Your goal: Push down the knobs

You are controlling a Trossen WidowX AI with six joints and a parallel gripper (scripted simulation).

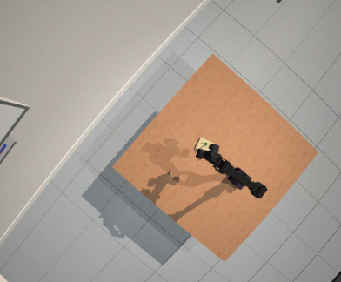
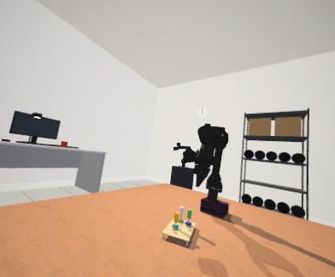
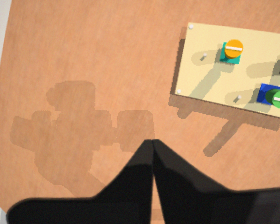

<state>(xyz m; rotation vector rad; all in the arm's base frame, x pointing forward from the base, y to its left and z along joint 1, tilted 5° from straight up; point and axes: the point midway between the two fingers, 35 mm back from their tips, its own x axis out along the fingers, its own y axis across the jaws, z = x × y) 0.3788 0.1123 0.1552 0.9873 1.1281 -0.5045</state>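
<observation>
The green knob lies 7 cm behind my gripper tip, 7 cm to the right of it and 13 cm below it.
</observation>
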